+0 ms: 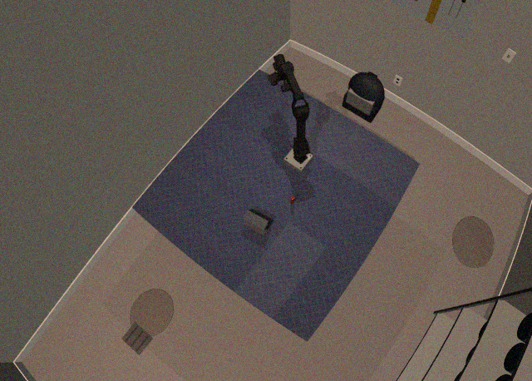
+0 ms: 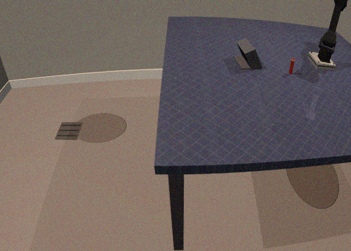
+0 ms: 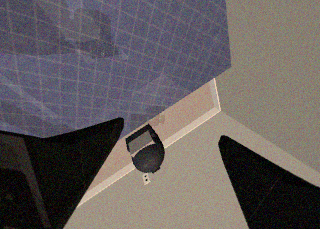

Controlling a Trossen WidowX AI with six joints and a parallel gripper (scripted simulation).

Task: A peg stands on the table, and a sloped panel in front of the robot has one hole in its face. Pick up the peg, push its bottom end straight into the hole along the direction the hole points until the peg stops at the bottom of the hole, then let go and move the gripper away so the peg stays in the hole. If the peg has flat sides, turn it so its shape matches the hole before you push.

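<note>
Right now the red peg is 510 mm to the left of my gripper tip, 450 mm ahead of it and 220 mm below it. The rest, counted from my gripper tip: grey sloped panel 660 mm ahead, 450 mm to the left, 230 mm below.
</note>
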